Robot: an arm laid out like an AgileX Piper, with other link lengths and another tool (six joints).
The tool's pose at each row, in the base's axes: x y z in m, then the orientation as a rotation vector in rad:
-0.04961, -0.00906, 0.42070, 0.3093, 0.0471, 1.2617
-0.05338, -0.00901, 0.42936, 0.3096, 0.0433, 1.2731
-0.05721, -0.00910, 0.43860, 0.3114, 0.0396, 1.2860
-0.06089, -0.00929, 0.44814, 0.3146, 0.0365, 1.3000
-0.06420, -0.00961, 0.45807, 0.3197, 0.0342, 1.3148
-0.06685, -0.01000, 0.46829, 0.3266, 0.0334, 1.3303
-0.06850, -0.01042, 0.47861, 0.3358, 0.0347, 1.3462
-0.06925, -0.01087, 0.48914, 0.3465, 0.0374, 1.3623
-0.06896, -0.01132, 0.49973, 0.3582, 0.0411, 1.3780
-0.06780, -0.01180, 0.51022, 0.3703, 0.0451, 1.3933
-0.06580, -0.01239, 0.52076, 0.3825, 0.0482, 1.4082
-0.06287, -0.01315, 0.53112, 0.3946, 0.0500, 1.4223
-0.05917, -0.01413, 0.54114, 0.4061, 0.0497, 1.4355
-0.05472, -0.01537, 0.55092, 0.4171, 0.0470, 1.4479
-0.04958, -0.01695, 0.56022, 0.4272, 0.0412, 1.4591
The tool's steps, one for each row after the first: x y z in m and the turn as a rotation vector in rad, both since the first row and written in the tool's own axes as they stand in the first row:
0.00004, 0.00572, 0.00751, -0.0014, -0.0013, 0.0117
0.00002, 0.01161, 0.01560, -0.0016, -0.0032, 0.0250
-0.00002, 0.01741, 0.02402, -0.0003, -0.0052, 0.0395
-0.00001, 0.02294, 0.03292, 0.0029, -0.0076, 0.0548
0.00018, 0.02790, 0.04224, 0.0083, -0.0097, 0.0707
0.00066, 0.03195, 0.05188, 0.0166, -0.0114, 0.0869
0.00141, 0.03521, 0.06190, 0.0267, -0.0129, 0.1033
0.00250, 0.03752, 0.07219, 0.0381, -0.0142, 0.1193
0.00382, 0.03899, 0.08257, 0.0499, -0.0155, 0.1349
0.00529, 0.03966, 0.09319, 0.0613, -0.0177, 0.1502
0.00687, 0.03938, 0.10386, 0.0718, -0.0208, 0.1650
0.00844, 0.03823, 0.11441, 0.0807, -0.0252, 0.1791
0.00996, 0.03626, 0.12494, 0.0879, -0.0312, 0.1926
0.01131, 0.03343, 0.13521, 0.0927, -0.0391, 0.2053

